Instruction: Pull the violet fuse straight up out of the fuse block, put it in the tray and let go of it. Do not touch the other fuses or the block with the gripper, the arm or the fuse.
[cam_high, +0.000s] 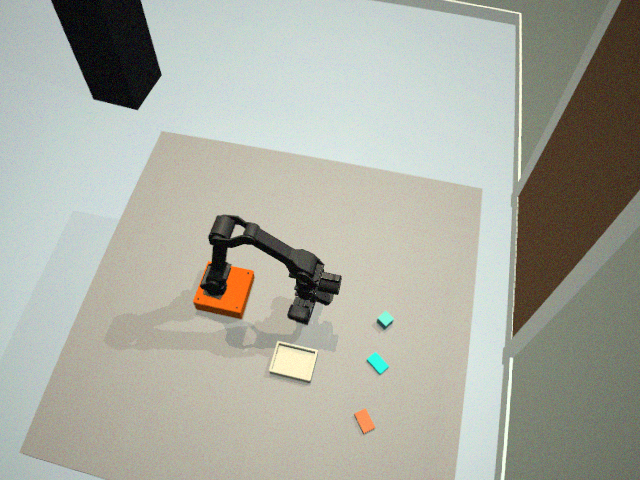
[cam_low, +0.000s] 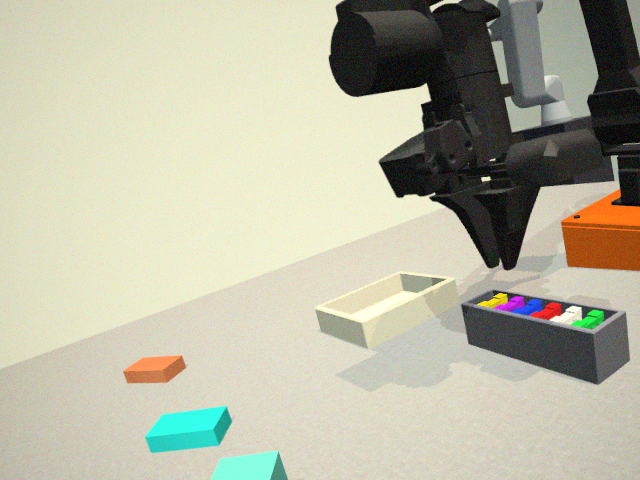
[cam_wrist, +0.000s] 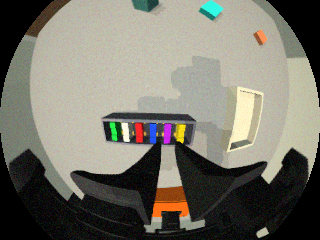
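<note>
Now: the violet fuse 50 mm below my gripper tip. From my gripper tip the other things lie so: cream tray 20 mm ahead, 180 mm to the right, 70 mm below.
</note>
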